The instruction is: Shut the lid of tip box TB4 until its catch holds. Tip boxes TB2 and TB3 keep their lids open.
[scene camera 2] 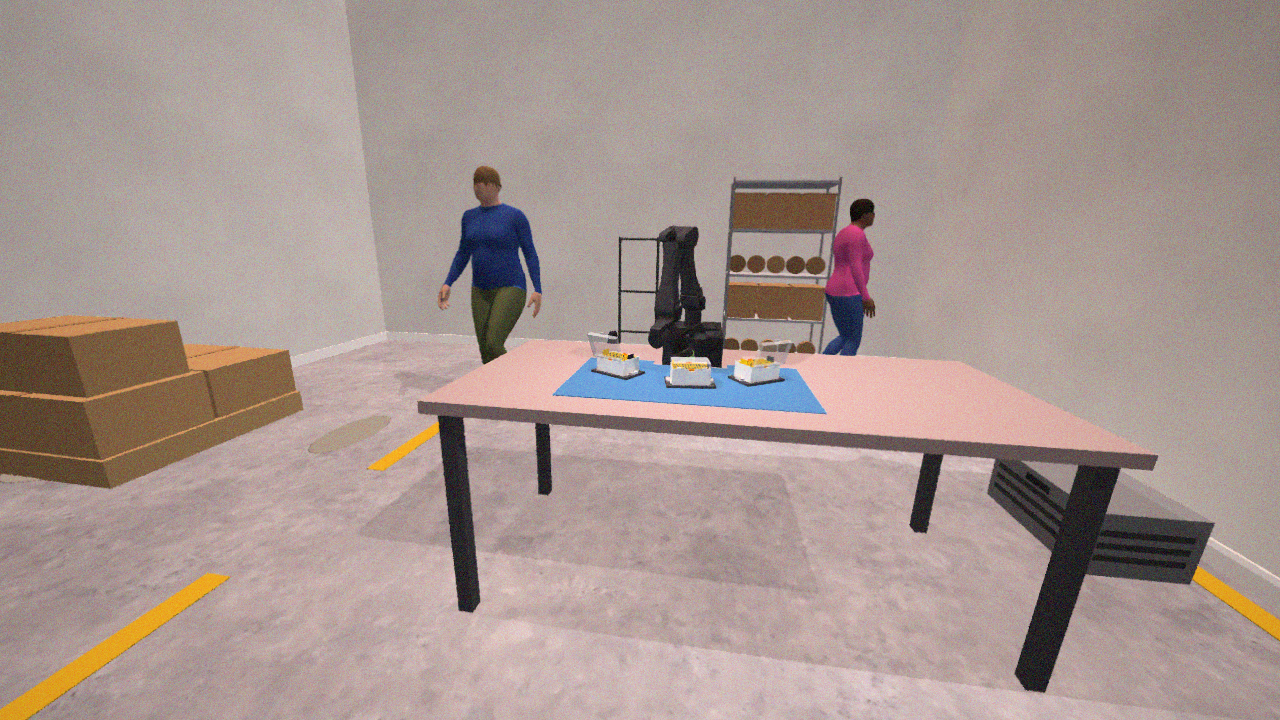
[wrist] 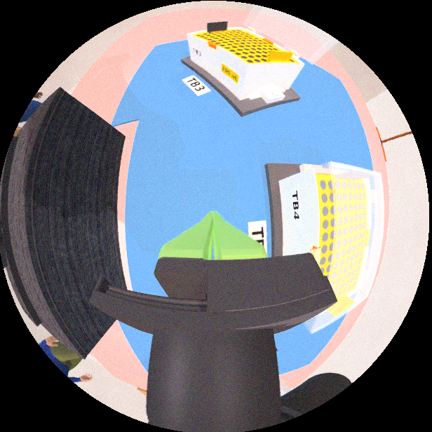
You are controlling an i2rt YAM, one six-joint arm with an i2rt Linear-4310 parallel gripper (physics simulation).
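Note:
Tip box TB4 (scene camera 2: 690, 373) (wrist: 299, 215) stands on its dark base in the middle of the blue mat. Its clear lid (wrist: 372, 225) is down over the yellow tip rack; a bright strip of rack shows along the labelled front side. Whether the catch holds cannot be told. Tip box TB3 (scene camera 2: 757, 370) (wrist: 235, 65) has its lid tipped open. Tip box TB2 (scene camera 2: 617, 364), at the left in the scene view, also has its lid open. My gripper (scene camera 2: 688, 353) (wrist: 212, 216) is shut and empty, its green fingertips over the mat beside TB4's labelled side, toward the arm's base.
The blue mat (scene camera 2: 626, 395) (wrist: 200, 145) lies on the pink table (scene camera 2: 939, 402). The black robot base (scene camera 2: 707, 340) (wrist: 75, 215) stands at the table's back edge. Two people, a shelf rack (scene camera 2: 728, 268) and stacked cardboard boxes (scene camera 2: 134, 358) are beyond the table.

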